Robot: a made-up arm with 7 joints. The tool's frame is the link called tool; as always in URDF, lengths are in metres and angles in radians.
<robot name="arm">
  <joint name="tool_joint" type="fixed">
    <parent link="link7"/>
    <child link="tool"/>
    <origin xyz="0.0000 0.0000 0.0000" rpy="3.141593 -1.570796 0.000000"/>
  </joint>
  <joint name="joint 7" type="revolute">
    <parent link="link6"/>
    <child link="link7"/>
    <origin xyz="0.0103 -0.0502 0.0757"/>
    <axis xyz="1 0 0"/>
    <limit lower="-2.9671" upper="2.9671" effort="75" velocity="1.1"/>
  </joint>
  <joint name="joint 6" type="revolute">
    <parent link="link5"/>
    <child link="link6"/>
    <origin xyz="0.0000 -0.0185 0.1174"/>
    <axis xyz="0 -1 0"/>
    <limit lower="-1.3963" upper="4.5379" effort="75" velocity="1.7"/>
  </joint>
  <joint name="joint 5" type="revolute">
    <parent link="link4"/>
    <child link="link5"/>
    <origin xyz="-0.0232 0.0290 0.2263"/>
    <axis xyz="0 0 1"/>
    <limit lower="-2.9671" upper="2.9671" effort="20" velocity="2.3"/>
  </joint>
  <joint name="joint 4" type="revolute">
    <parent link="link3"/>
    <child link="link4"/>
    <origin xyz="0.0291 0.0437 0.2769"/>
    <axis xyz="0 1 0"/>
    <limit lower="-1.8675" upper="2.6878" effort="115" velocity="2.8"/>
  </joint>
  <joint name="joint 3" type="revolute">
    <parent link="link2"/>
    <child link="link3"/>
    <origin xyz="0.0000 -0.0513 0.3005"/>
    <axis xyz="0 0 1"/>
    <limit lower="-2.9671" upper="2.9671" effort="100" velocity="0.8"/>
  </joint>
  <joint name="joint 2" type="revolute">
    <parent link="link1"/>
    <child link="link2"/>
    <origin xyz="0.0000 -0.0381 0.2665"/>
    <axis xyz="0 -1 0"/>
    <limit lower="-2.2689" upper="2.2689" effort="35" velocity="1.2"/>
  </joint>
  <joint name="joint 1" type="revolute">
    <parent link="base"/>
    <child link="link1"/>
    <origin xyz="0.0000 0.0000 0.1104"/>
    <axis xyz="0 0 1"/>
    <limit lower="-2.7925" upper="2.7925" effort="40" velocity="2.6"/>
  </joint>
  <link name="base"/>
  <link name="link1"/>
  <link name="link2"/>
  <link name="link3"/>
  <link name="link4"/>
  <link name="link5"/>
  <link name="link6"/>
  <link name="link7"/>
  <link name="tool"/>
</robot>
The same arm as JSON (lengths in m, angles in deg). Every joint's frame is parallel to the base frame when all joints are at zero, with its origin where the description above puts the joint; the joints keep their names.
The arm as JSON. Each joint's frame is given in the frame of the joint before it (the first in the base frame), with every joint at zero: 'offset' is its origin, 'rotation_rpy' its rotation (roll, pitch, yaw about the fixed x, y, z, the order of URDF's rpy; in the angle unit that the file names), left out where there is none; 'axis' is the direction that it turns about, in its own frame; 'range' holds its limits. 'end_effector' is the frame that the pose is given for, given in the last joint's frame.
{
  "length_unit": "m",
  "angle_unit": "deg",
  "chain": [
    {
      "id": "joint 1",
      "offset": [
        0.0,
        0.0,
        0.1104
      ],
      "axis": "+z",
      "range": [
        -160.0,
        160.0
      ]
    },
    {
      "id": "joint 2",
      "offset": [
        0.0,
        -0.0381,
        0.2665
      ],
      "axis": "-y",
      "range": [
        -130.0,
        130.0
      ]
    },
    {
      "id": "joint 3",
      "offset": [
        0.0,
        -0.0513,
        0.3005
      ],
      "axis": "+z",
      "range": [
        -170.0,
        170.0
      ]
    },
    {
      "id": "joint 4",
      "offset": [
        0.0291,
        0.0437,
        0.2769
      ],
      "axis": "+y",
      "range": [
        -107.0,
        154.0
      ]
    },
    {
      "id": "joint 5",
      "offset": [
        -0.0232,
        0.029,
        0.2263
      ],
      "axis": "+z",
      "range": [
        -170.0,
        170.0
      ]
    },
    {
      "id": "joint 6",
      "offset": [
        0.0,
        -0.0185,
        0.1174
      ],
      "axis": "-y",
      "range": [
        -80.0,
        260.0
      ]
    },
    {
      "id": "joint 7",
      "offset": [
        0.0103,
        -0.0502,
        0.0757
      ],
      "axis": "+x",
      "range": [
        -170.0,
        170.0
      ]
    }
  ],
  "end_effector": {
    "offset": [
      0.0,
      0.0,
      0.0
    ],
    "rotation_rpy": [
      -180.0,
      -90.0,
      0.0
    ]
  }
}

